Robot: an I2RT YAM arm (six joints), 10 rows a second.
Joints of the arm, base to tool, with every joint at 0 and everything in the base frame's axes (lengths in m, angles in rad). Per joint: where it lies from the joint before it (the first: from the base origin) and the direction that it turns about. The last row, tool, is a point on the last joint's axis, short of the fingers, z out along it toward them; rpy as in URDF.
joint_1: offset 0.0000 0.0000 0.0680 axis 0 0 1
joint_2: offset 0.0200 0.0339 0.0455 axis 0 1 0
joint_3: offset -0.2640 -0.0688 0.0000 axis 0 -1 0
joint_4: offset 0.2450 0.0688 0.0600 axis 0 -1 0
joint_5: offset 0.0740 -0.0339 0.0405 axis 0 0 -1
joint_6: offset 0.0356 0.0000 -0.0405 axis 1 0 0
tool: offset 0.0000 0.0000 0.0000 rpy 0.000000 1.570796 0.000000
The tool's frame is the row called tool.
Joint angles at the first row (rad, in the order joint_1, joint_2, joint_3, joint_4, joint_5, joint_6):
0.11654 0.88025 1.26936 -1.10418 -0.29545 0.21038
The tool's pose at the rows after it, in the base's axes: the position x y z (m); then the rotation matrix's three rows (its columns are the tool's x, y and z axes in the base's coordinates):
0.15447 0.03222 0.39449; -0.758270 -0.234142 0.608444; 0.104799 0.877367 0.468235; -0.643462 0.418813 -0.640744
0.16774 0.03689 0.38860; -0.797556 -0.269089 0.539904; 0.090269 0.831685 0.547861; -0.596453 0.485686 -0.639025
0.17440 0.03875 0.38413; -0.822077 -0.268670 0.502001; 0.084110 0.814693 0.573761; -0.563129 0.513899 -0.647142
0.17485 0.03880 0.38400; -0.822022 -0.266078 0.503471; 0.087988 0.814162 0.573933; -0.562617 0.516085 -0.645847
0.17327 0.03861 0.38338; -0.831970 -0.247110 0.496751; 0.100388 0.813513 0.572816; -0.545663 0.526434 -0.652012
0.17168 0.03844 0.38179; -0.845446 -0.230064 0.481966; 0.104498 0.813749 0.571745; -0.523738 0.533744 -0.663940
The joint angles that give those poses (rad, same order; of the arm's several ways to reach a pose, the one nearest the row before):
0.11656 0.96532 1.30559 -1.11180 -0.40530 0.21078
0.11653 1.01681 1.30558 -1.10570 -0.50222 0.20961
0.11654 1.04542 1.30558 -1.11295 -0.53693 0.21000
0.11652 1.04580 1.30444 -1.10914 -0.53694 0.21456
0.11656 1.04351 1.30404 -1.12171 -0.53653 0.23062
0.11651 1.04392 1.30370 -1.14310 -0.53733 0.23744

